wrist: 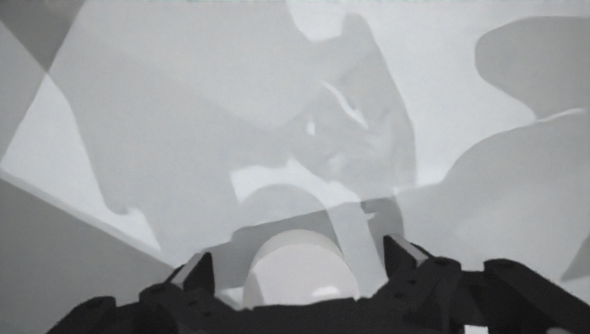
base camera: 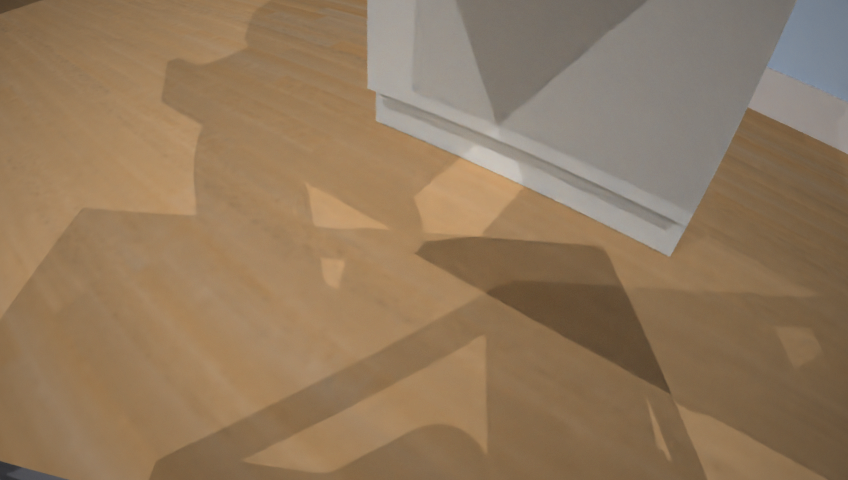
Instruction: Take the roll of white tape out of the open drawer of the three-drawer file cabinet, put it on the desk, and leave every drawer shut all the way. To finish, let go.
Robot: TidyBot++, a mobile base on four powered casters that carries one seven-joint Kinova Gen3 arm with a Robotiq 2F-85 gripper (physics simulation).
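Note:
The roll of white tape point(wrist: 300, 272) is a pale round shape at the bottom middle of the wrist view. It lies on the light floor of the open drawer point(wrist: 445, 155). My gripper point(wrist: 299, 262) is open, with one black finger to the left of the roll and the other to its right, and gaps show on both sides. The lower part of the roll is hidden behind the gripper's body. In the base camera view the lower front of the white file cabinet point(base camera: 595, 107) shows at the upper right. The desk does not show in either view.
A drawer wall point(wrist: 75, 240) runs along the lower left of the wrist view. Shadows of the arm and gripper fall across the drawer floor. The wooden floor point(base camera: 255, 333) lies before the cabinet, and a blue wall point(base camera: 818, 47) stands at the far right.

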